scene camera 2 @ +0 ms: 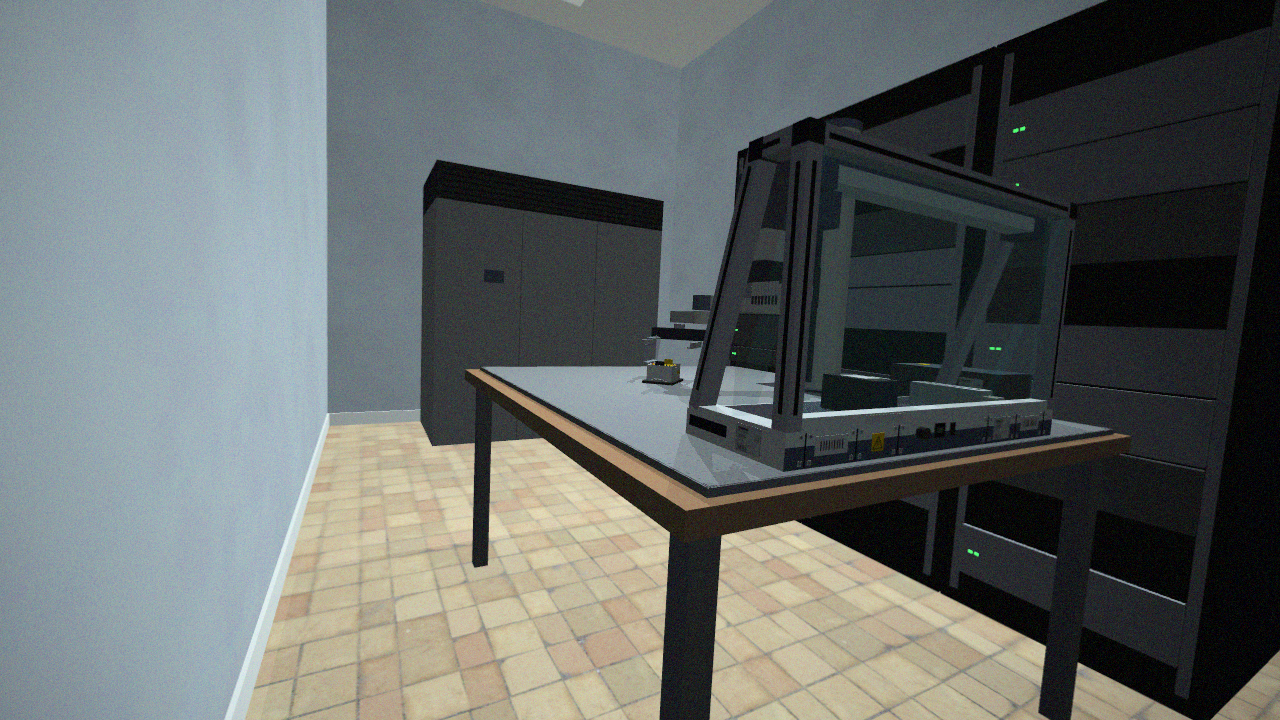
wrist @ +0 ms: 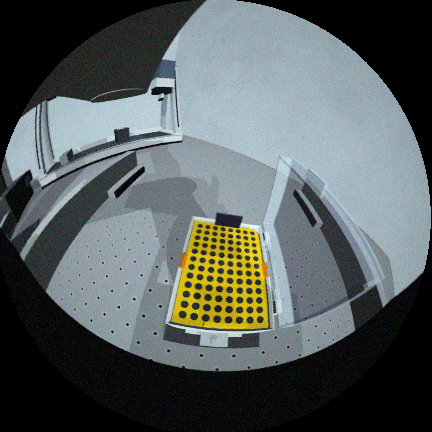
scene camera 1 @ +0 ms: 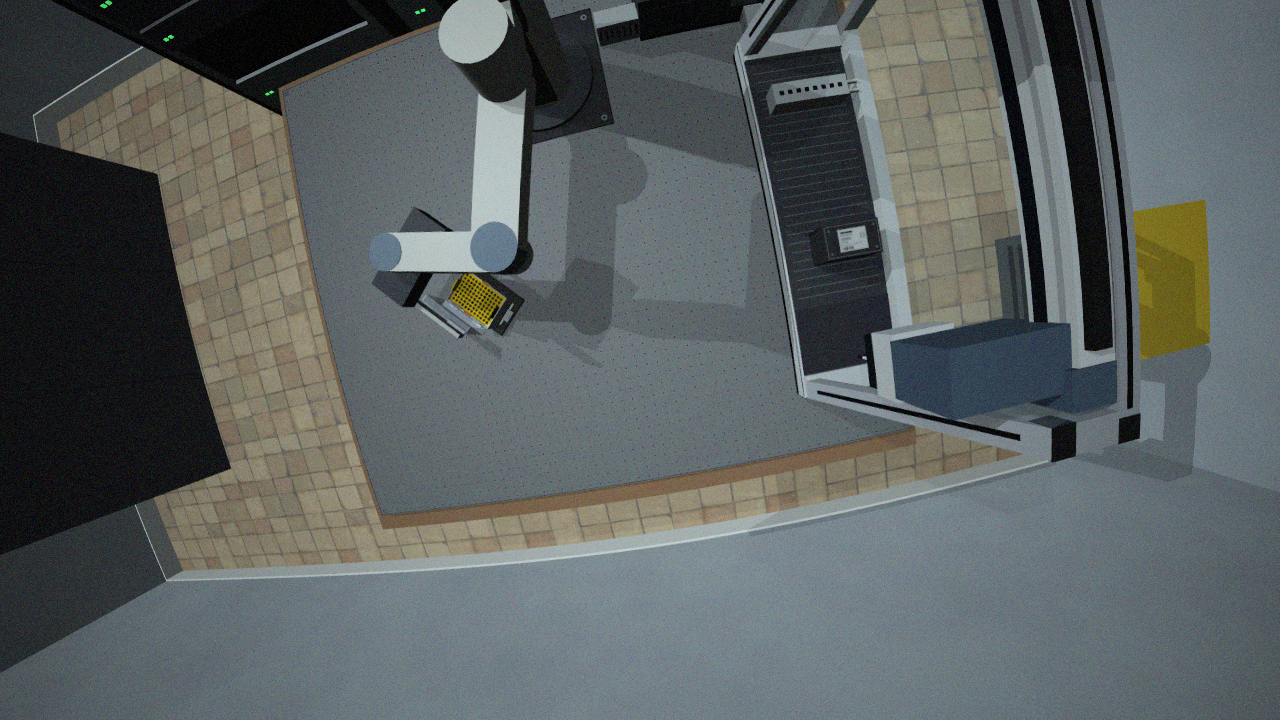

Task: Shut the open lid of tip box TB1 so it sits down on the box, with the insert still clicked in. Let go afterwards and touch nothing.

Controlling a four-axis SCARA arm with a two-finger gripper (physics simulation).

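Places are measured from the arm's base along level axes (x up, y right, z ahead), in metres.
Pixels of known places: gripper, fingertip midpoint: [scene camera 2: 666,344] [wrist: 221,167] [scene camera 1: 481,303]; arm's base, origin of the base link: [scene camera 1: 542,83].
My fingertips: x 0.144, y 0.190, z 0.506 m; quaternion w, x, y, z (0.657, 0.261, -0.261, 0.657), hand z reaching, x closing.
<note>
Ahead of a thing's pixels: the offset from my fingertips to its top centre. "spot": to the spot under its first point. Level surfaces: height alone.
Tip box TB1 {dx -0.066, dy +0.044, dz -0.022 m} [scene camera 2: 663,374] [wrist: 176,292] stands on the table in a dark holder. Its yellow insert {dx -0.057, dy +0.044, dz -0.022 m} [scene camera 1: 477,300] [wrist: 225,275] sits level within the rim, with orange tabs at both sides. The clear lid {dx +0.027, dy +0.077, dz +0.009 m} [scene camera 1: 444,300] [wrist: 282,280] stands open, raised along the box's right long side in the wrist view. My gripper [wrist: 221,167] is open and empty, above the box. The lid and box lie between its widely spread fingers; the right finger shows through the clear lid, on its outer side. Whether that finger touches the lid I cannot tell. The arm hides the other finger in scene camera 1.
The arm [scene camera 1: 501,165] reaches over the table {dx -0.132 m} [scene camera 1: 572,429] [scene camera 2: 572,402] from its base. A framed machine [scene camera 1: 787,295] [scene camera 2: 792,268] stands at the table's other end, with a dark labelled block {spot: dx -0.012, dy -0.748, dz +0.024 m} [scene camera 1: 845,240] and a white slotted rack {spot: dx -0.038, dy -0.752, dz -0.295 m} [scene camera 1: 810,91] on its deck.
</note>
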